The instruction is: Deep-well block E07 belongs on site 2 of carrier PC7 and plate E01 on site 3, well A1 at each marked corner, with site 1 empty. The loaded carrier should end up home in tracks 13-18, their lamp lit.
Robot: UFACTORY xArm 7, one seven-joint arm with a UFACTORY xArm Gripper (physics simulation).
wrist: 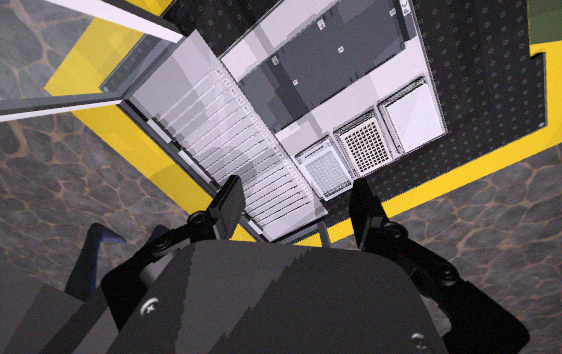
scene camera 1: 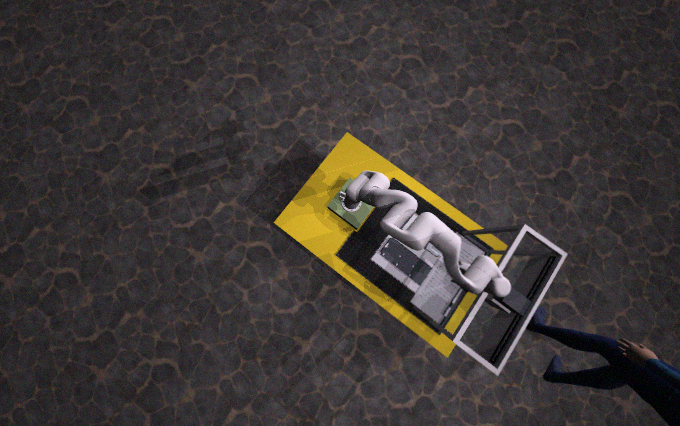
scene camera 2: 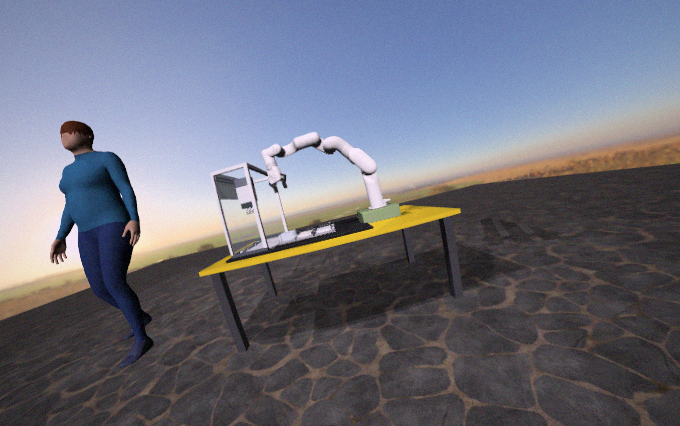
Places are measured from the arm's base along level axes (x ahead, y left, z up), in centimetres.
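Pixels of known places: gripper, between the fingertips: (wrist: pixel 295 191) (scene camera 2: pixel 281 190); arm's base, origin of its link: (scene camera 1: pixel 351 202) (scene camera 2: pixel 377 207).
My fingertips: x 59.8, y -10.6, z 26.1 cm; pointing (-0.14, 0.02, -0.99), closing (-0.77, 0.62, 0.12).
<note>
For each thing: its top centre in the pictures, then the offset to it from my fingertips. Level surfaces: height alone.
- Carrier PC7, centre of its top: (wrist: pixel 321 64) (scene camera 1: pixel 406 261) (scene camera 2: pixel 307 227) dx -11.3, dy -3.7, dz -29.3 cm
- pale translucent plate, centre of its top: (wrist: pixel 328 175) (scene camera 2: pixel 287 232) (scene camera 1: pixel 440 243) dx +1.1, dy +15.8, dz -26.9 cm
- cream block with dark square wells, centre of its top: (wrist: pixel 367 148) dx -9.5, dy +17.4, dz -29.7 cm
- plain white item, centre of its top: (wrist: pixel 415 120) dx -20.7, dy +18.6, dz -29.7 cm
- numbered track deck, height of its surface: dz -32.2 cm
- black perforated board, height of its surface: dz -32.2 cm
- yellow table, height of its surface: dz -33.6 cm
My gripper (scene camera 2: pixel 280 185) (wrist: pixel 295 191) is open and empty, high above the deck near its frame. Carrier PC7 (scene camera 1: pixel 409 259) (wrist: pixel 362 59) is a dark grey plate lying on the white staging area, with small site marks and no labware on the part that shows. Beside it in the wrist view stand a pale translucent plate (wrist: pixel 327 169), a cream block with dark square wells (wrist: pixel 366 146) and a plain white item (wrist: pixel 416 116). Their labels are too small to read. The numbered track deck (wrist: pixel 165 82) shows thin parallel lines; no lit lamp can be made out.
A white-edged frame (scene camera 1: pixel 546 240) (scene camera 2: pixel 256 210) (wrist: pixel 150 26) stands at the track end. A black perforated board (wrist: pixel 475 100) lies on the yellow table (scene camera 1: pixel 306 210) (wrist: pixel 480 168). The arm stands on a green base (scene camera 2: pixel 378 213). A person (scene camera 1: pixel 592 346) (scene camera 2: pixel 100 185) stands beyond the frame end.
</note>
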